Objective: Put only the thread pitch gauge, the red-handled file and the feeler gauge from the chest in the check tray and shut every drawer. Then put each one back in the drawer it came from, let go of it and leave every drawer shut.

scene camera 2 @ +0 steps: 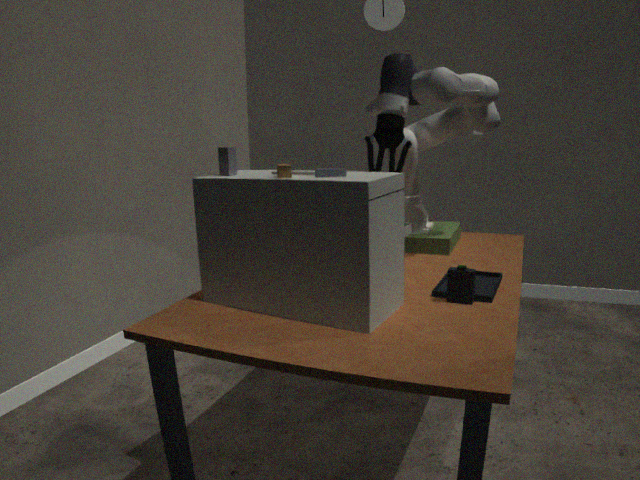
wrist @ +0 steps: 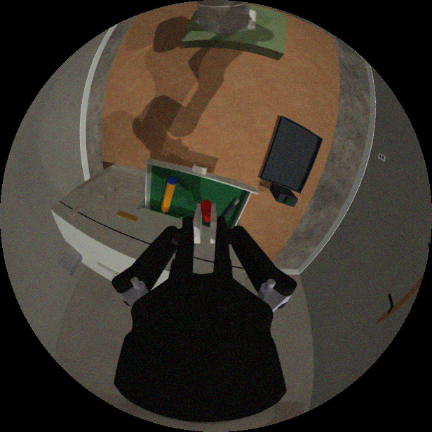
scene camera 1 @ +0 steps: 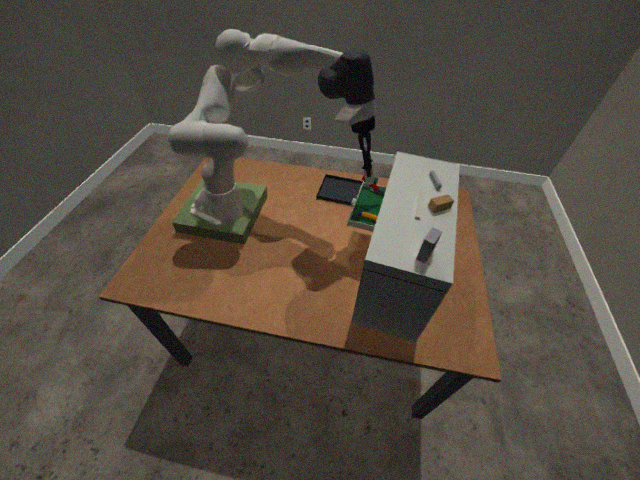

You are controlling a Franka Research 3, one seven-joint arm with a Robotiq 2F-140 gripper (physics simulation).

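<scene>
My gripper (scene camera 1: 368, 178) (wrist: 206, 211) is shut on the red-handled file (scene camera 1: 374, 187) (wrist: 205, 205) and holds it above the open drawer; the red handle shows between the fingertips. In scene camera 2 the fingertips are hidden behind the chest (scene camera 1: 398, 217) (scene camera 2: 289, 242) (wrist: 100, 195). The green-lined drawer (scene camera 1: 368, 197) (wrist: 190, 194) stands open toward the robot base. The check tray (scene camera 1: 339, 189) (scene camera 2: 488, 284) (wrist: 291, 152) lies beside it and shows no tool. I cannot make out the thread pitch gauge or the feeler gauge.
A yellow tool with a blue end (scene camera 1: 368, 215) (wrist: 169, 195) and a dark grey tool (wrist: 231, 208) lie in the drawer. A black box (scene camera 2: 460, 286) (wrist: 283, 195) stands by the tray. Several small blocks, one orange-brown (scene camera 1: 440, 203) (scene camera 2: 283, 171), rest on the chest.
</scene>
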